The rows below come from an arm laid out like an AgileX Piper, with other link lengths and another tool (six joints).
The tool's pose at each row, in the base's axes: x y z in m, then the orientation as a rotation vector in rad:
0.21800 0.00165 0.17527 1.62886 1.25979 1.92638
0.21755 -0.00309 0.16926 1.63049 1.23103 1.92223
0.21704 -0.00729 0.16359 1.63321 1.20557 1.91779
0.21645 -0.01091 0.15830 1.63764 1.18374 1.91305
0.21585 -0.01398 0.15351 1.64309 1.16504 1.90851
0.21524 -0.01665 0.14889 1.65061 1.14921 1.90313
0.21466 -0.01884 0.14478 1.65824 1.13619 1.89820
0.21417 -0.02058 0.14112 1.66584 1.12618 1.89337
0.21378 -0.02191 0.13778 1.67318 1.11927 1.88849
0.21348 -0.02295 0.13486 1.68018 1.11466 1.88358
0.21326 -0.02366 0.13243 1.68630 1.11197 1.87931
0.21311 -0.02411 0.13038 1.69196 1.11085 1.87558
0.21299 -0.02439 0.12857 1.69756 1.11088 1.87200
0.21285 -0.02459 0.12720 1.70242 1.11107 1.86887
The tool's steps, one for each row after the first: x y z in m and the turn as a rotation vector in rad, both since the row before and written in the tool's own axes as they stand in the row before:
-0.00705 -0.00215 -0.00213 -0.01966 -0.01148 0.00270
-0.00645 -0.00215 -0.00194 -0.01688 -0.01095 0.00302
-0.00580 -0.00216 -0.00177 -0.01361 -0.01052 0.00361
-0.00511 -0.00205 -0.00156 -0.01094 -0.00974 0.00403
-0.00473 -0.00212 -0.00141 -0.00806 -0.01002 0.00455
-0.00408 -0.00198 -0.00120 -0.00599 -0.00894 0.00447
-0.00351 -0.00186 -0.00095 -0.00388 -0.00801 0.00404
-0.00304 -0.00182 -0.00072 -0.00183 -0.00710 0.00333
-0.00259 -0.00165 -0.00053 -0.00038 -0.00639 0.00270
-0.00205 -0.00146 -0.00035 0.00061 -0.00519 0.00214
-0.00163 -0.00131 -0.00021 0.00153 -0.00427 0.00185
-0.00136 -0.00122 -0.00013 0.00232 -0.00383 0.00168
-0.00101 -0.00094 -0.00014 0.00213 -0.00329 0.00142

